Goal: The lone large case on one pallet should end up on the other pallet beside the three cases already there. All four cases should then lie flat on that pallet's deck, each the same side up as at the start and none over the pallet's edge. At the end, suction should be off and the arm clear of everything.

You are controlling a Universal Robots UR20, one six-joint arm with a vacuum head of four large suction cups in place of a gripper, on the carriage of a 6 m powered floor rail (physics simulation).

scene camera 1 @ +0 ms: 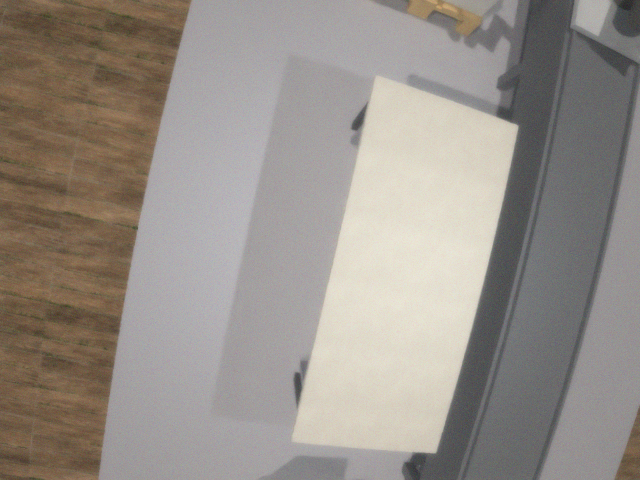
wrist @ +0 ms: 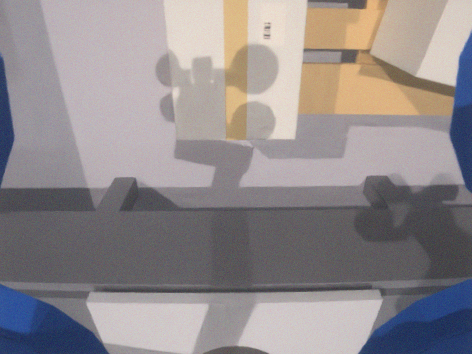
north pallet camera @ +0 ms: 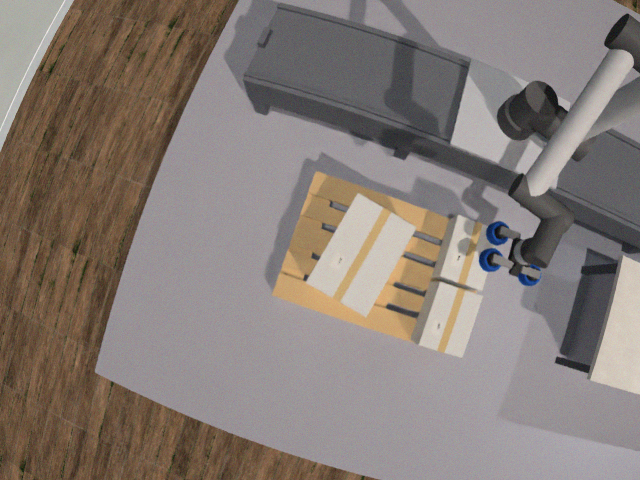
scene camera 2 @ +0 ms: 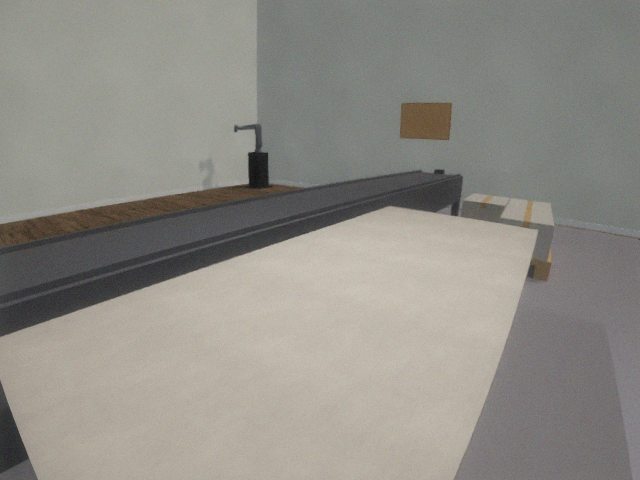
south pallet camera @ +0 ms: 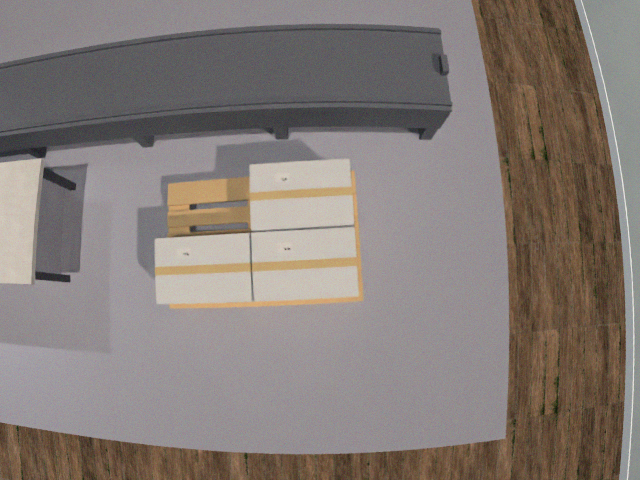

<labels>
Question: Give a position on a pallet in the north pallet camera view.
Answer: At 308,238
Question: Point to a pallet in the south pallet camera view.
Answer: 180,195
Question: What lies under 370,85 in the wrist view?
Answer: A pallet.
</labels>
